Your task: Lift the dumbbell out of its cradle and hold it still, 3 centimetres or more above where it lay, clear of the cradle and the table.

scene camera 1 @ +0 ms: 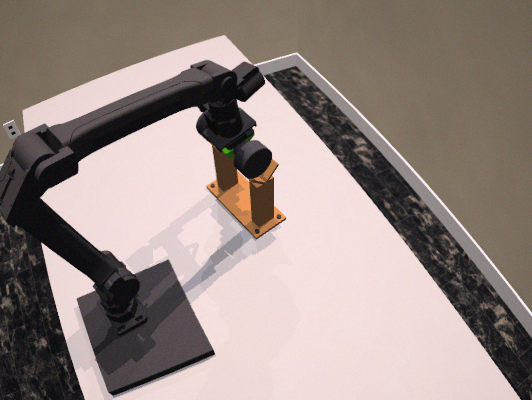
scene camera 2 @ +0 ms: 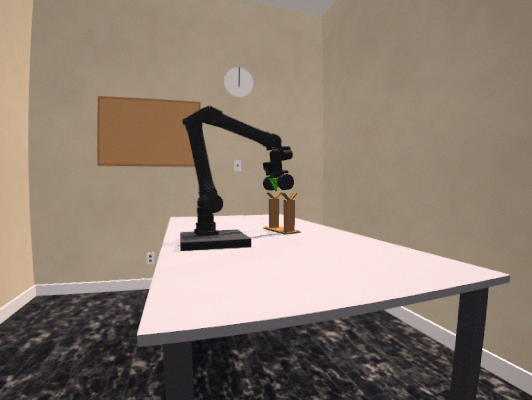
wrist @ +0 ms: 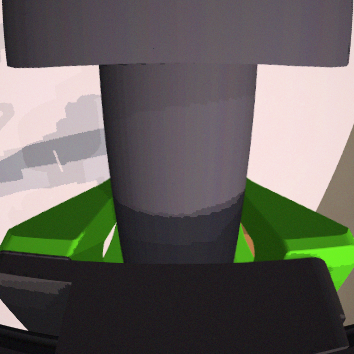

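Seen in the pictures: gripper, fingertip midpoint: (scene camera 2: 279, 190); arm's base, origin of the base link: (scene camera 1: 123, 309) (scene camera 2: 206, 233).
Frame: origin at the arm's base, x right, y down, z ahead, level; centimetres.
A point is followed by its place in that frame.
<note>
The dark grey dumbbell (scene camera 1: 253, 159) {y -24.7, x -1.7, z 40.0 cm} (scene camera 2: 286, 181) {y -22.9, x -1.7, z 40.5 cm} (wrist: 180, 140) {y -24.1, x -15.2, z 39.9 cm} is held roughly level above the orange cradle (scene camera 1: 262, 202) {y -7.1, x -2.7, z 42.5 cm} (scene camera 2: 289, 216) {y -5.4, x -2.7, z 42.8 cm}, with a small gap between its round ends and the V-shaped tops of the two posts in scene camera 2. My gripper (scene camera 1: 239, 144) {y -18.2, x -11.0, z 41.2 cm} (scene camera 2: 274, 183) {y -18.2, x -11.0, z 41.2 cm} (wrist: 177, 173) {y -18.2, x -11.0, z 41.2 cm} points down, its green fingers shut on the dumbbell's handle from both sides. In the wrist view the handle runs between the fingers, and one round end fills the top. The far round end is mostly hidden behind the gripper in scene camera 1.
The cradle stands upright on the pale table (scene camera 1: 345, 280) {y 3.2, x 22.3, z 49.6 cm} (scene camera 2: 310, 270) {y 3.1, x 55.7, z 17.1 cm}. The arm's dark base plate (scene camera 1: 175, 320) {y -0.1, x 9.3, z 9.8 cm} (scene camera 2: 215, 242) {y 0.5, x 18.5, z -0.5 cm} lies on the table, nearer than the cradle in scene camera 1. The table's long edge runs to the right of the cradle.
</note>
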